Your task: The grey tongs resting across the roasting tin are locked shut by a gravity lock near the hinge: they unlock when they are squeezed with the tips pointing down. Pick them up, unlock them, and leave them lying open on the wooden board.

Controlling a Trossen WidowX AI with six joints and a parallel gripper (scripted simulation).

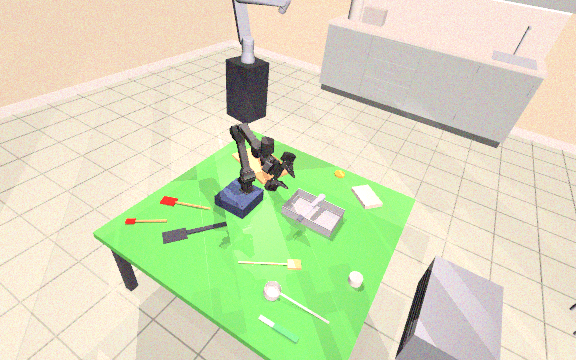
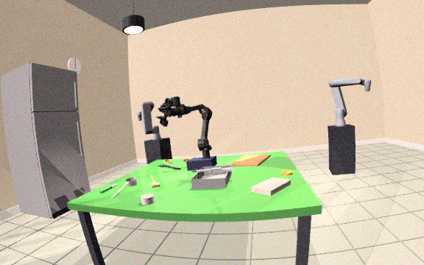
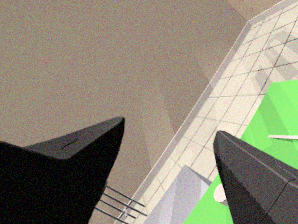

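Now: gripper tip 50 mm past the grey roasting tin, 320 mm to the right of it and 420 mm above it. From my gripper tip the other things lie so: dark spatula (400 mm behind, 240 mm to the right, 440 mm below); then pale block (100 mm ahead, 690 mm to the left, 440 mm below); then white cup (360 mm ahead, 120 mm to the left, 430 mm below).
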